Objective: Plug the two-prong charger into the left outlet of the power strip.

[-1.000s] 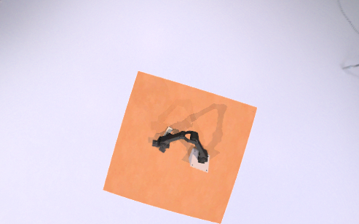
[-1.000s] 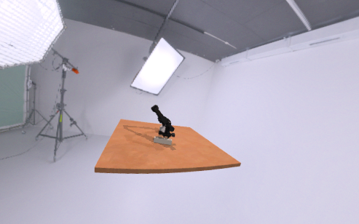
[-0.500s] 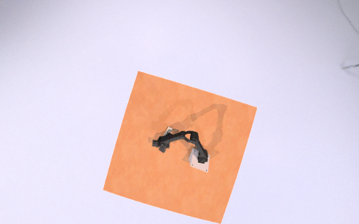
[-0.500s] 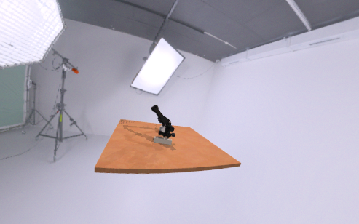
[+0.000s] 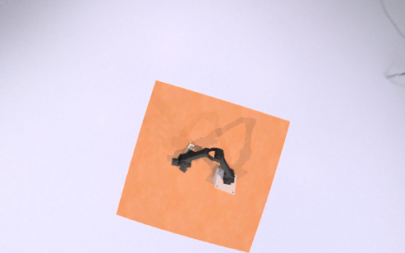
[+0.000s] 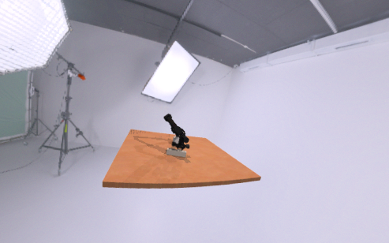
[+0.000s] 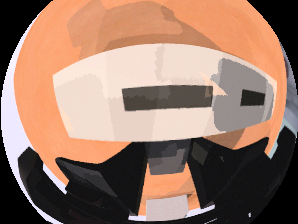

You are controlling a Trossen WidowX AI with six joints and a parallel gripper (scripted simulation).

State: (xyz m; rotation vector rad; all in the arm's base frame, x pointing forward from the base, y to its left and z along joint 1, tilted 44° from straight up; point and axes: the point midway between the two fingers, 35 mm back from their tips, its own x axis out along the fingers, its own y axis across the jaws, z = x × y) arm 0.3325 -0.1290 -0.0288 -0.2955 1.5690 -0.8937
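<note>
The grey charger lies 20 mm ahead of my gripper tip and 10 mm above it.
</note>
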